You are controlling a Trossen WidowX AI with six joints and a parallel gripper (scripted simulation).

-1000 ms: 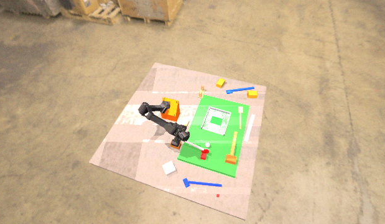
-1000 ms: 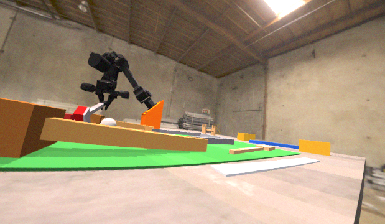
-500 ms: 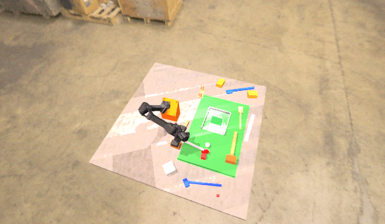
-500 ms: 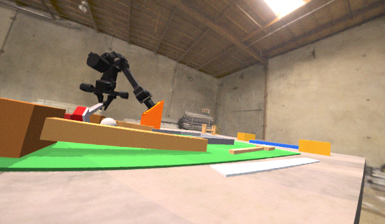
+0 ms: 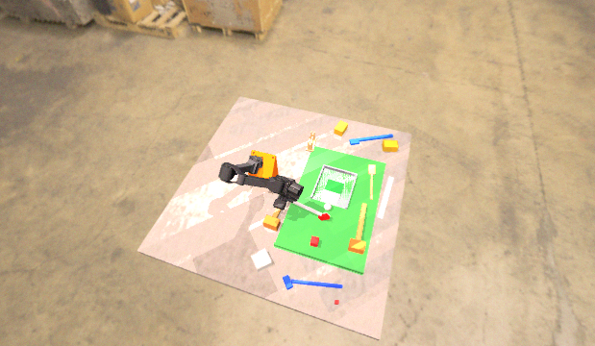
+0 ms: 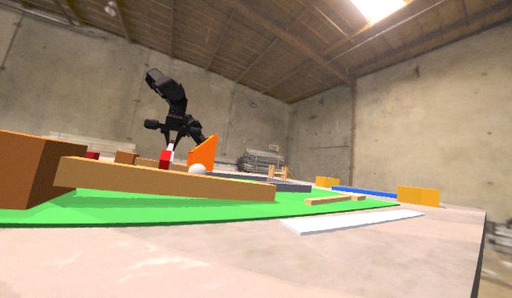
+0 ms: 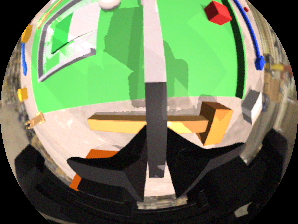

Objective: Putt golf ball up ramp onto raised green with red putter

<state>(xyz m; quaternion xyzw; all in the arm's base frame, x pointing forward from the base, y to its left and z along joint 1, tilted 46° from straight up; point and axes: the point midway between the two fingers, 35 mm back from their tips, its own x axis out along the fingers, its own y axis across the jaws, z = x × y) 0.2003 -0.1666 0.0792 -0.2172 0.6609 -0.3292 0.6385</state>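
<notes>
The red putter lies 12 cm ahead of my gripper tip and 1 cm to the right of it. From my gripper tip the other things lie so: red cube: 20 cm ahead, 18 cm to the right, 5 cm below; then green mat: 27 cm ahead, 9 cm to the left, 7 cm below; then white golf ball: 24 cm ahead, 5 cm to the left, 5 cm below.
</notes>
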